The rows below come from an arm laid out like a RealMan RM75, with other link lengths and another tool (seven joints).
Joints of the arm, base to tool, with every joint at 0 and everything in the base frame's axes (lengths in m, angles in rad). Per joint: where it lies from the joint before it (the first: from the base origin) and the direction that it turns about. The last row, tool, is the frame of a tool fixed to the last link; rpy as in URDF.
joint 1: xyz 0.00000 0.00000 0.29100 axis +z
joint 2: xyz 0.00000 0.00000 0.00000 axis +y
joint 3: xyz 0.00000 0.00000 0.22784 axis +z
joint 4: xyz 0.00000 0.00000 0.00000 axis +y
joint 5: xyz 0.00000 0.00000 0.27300 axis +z
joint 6: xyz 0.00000 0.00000 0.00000 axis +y
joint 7: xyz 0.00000 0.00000 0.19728 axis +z
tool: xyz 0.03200 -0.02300 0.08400 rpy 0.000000 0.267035 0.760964
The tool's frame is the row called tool.
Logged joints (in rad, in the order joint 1, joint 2, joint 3, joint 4, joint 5, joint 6, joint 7), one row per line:
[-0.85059, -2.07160, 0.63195, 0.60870, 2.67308, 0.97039, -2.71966]
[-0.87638, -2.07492, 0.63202, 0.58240, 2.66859, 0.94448, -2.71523]
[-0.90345, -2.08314, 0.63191, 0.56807, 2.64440, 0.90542, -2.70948]
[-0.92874, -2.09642, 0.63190, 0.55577, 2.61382, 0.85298, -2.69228]
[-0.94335, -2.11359, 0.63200, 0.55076, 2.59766, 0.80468, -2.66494]
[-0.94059, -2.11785, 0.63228, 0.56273, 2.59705, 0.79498, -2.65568]
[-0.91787, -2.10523, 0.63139, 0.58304, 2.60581, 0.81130, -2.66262]
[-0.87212, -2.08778, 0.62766, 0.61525, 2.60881, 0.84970, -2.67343]
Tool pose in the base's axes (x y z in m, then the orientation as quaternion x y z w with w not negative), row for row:
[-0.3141, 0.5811, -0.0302, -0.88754, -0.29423, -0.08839, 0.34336]
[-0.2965, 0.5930, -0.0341, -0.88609, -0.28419, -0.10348, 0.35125]
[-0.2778, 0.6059, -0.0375, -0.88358, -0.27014, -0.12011, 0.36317]
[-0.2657, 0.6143, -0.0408, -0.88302, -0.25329, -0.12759, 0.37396]
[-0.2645, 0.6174, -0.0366, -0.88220, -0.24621, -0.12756, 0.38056]
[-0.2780, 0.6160, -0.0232, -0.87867, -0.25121, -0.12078, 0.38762]
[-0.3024, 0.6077, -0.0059, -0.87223, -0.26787, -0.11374, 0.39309]
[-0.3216, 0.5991, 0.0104, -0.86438, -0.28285, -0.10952, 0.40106]
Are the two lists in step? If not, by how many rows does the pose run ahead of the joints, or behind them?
The pose runs 1 row ahead of the joints: the pose in row i belongs to the joints in row i + 1.
